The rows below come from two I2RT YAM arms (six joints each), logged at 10 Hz.
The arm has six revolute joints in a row. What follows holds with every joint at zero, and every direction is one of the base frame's.
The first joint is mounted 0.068 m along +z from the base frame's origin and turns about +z.
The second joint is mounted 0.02 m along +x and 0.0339 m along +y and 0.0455 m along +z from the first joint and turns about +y.
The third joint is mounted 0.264 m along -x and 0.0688 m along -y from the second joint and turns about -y.
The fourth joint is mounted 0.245 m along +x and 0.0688 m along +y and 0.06 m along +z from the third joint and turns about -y.
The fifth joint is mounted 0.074 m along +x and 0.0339 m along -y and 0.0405 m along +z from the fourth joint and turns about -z.
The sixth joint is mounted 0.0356 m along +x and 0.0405 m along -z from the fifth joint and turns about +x.
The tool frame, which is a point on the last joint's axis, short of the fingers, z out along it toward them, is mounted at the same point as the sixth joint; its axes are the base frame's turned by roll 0, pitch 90 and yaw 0 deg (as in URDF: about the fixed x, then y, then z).
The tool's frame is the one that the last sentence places.
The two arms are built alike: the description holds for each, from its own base.
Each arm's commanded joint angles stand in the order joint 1, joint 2, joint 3, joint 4, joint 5, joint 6.
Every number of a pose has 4 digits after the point.
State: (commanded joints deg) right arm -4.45 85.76 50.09 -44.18 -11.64 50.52; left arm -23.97 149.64 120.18 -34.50 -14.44 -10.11
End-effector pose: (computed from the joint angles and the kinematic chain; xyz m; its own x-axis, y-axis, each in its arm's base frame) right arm 0.2535 -0.0125 0.1755 -0.5927 0.8044 0.0412 0.7833 0.5637 0.2623; left arm 0.4954 -0.2106 0.0812 -0.8598 0.1962 -0.4715 0.1447 0.9790 0.1435
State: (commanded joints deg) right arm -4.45 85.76 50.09 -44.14 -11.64 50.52; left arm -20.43 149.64 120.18 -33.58 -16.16 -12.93
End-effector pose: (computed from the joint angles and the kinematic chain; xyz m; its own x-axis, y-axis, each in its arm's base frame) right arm 0.2536 -0.0125 0.1755 -0.5927 0.8044 0.0408 0.7831 0.5637 0.2628; left arm 0.5092 -0.1791 0.0822 -0.8626 0.0920 -0.4974 0.0246 0.9898 0.1403
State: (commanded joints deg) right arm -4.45 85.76 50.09 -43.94 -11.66 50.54; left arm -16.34 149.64 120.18 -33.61 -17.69 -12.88
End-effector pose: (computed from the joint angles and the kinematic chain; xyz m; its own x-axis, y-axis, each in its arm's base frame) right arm 0.2539 -0.0125 0.1756 -0.5926 0.8045 0.0389 0.7823 0.5634 0.2656; left arm 0.5208 -0.1414 0.0825 -0.8643 0.0321 -0.5019 -0.0582 0.9849 0.1631
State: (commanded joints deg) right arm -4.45 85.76 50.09 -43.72 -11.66 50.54; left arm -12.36 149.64 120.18 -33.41 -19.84 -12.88
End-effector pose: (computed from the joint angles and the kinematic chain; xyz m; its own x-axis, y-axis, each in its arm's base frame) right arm 0.2543 -0.0126 0.1757 -0.5928 0.8046 0.0364 0.7813 0.5635 0.2684; left arm 0.5297 -0.1037 0.0830 -0.8587 -0.0265 -0.5119 -0.1449 0.9705 0.1928
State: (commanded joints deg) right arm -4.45 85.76 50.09 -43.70 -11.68 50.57; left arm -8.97 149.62 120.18 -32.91 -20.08 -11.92
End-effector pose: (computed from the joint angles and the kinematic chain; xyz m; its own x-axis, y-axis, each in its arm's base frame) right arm 0.2544 -0.0126 0.1757 -0.5924 0.8048 0.0365 0.7815 0.5630 0.2689; left arm 0.5358 -0.0722 0.0837 -0.8538 -0.0616 -0.5169 -0.1914 0.9606 0.2017
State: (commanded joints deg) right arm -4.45 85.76 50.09 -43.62 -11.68 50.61; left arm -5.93 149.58 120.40 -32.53 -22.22 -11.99
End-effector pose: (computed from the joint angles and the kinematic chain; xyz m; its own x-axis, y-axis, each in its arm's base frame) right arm 0.2545 -0.0126 0.1757 -0.5919 0.8052 0.0358 0.7815 0.5625 0.2699; left arm 0.5400 -0.0426 0.0859 -0.8396 -0.1061 -0.5328 -0.2628 0.9377 0.2273
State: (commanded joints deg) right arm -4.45 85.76 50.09 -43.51 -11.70 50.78; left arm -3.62 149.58 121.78 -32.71 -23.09 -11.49
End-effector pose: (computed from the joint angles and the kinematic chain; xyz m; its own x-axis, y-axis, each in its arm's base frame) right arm 0.2547 -0.0126 0.1757 -0.5897 0.8068 0.0356 0.7827 0.5601 0.2714; left arm 0.5447 -0.0205 0.0931 -0.8245 -0.1314 -0.5504 -0.3049 0.9225 0.2365
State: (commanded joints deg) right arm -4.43 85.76 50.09 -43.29 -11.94 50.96; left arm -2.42 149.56 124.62 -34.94 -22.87 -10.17
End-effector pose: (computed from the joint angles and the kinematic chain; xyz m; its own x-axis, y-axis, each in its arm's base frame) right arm 0.2551 -0.0124 0.1758 -0.5883 0.8078 0.0371 0.7828 0.5574 0.2766; left arm 0.5488 -0.0093 0.1060 -0.8231 -0.1280 -0.5533 -0.3061 0.9207 0.2423
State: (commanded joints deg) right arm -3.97 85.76 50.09 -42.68 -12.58 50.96; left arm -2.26 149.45 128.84 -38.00 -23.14 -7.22
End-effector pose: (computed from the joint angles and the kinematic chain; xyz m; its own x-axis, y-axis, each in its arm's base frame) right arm 0.2564 -0.0100 0.1762 -0.5970 0.8013 0.0385 0.7738 0.5625 0.2912; left arm 0.5535 -0.0078 0.1265 -0.8251 -0.0831 -0.5589 -0.2741 0.9238 0.2673
